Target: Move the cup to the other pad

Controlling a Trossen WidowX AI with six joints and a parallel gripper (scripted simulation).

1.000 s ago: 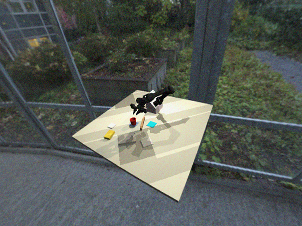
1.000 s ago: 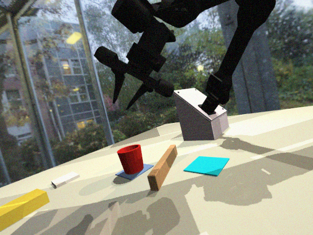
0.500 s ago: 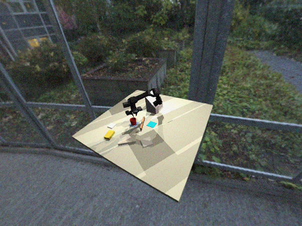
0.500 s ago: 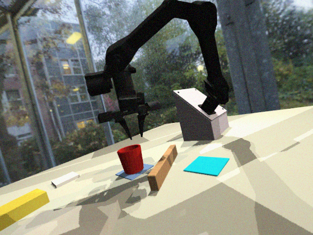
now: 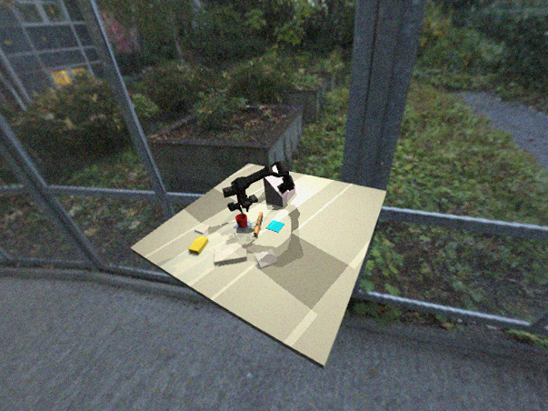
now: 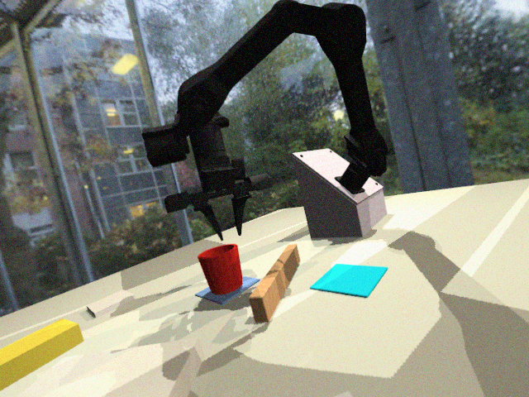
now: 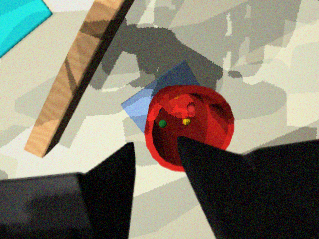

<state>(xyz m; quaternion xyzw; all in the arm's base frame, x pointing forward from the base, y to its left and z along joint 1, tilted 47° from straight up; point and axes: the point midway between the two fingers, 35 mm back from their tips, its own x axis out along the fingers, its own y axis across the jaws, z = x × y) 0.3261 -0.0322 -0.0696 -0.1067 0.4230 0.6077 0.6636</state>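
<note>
Right now the red cup is 3 cm ahead of my gripper tip, 2 cm to the right of it and 5 cm below it. Also, from my gripper tip: teal pad (8 cm behind, 18 cm to the left, 10 cm below); wooden bar (3 cm behind, 8 cm to the left, 8 cm below); light blue pad (2 cm ahead, 2 cm to the right, 10 cm below).
</note>
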